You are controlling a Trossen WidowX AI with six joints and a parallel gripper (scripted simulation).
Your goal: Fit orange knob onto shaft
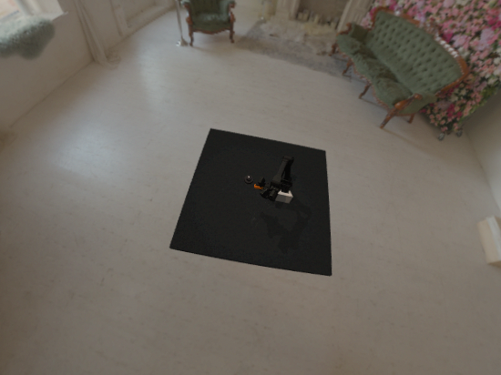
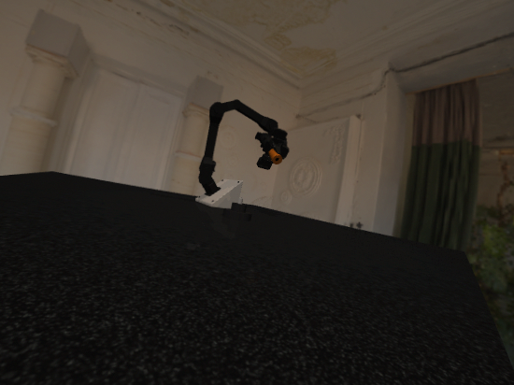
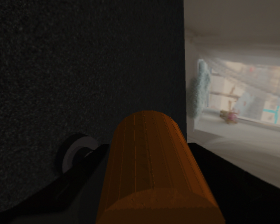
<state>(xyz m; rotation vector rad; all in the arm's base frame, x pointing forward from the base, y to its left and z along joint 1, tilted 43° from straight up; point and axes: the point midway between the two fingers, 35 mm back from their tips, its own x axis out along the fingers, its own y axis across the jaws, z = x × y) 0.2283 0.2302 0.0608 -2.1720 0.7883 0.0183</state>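
My gripper tip is 30 mm past the orange knob, 10 mm to the right of it and 20 mm below it. Round my gripper tip: dark round pedestal: 80 mm ahead, 180 mm to the right, 200 mm below.
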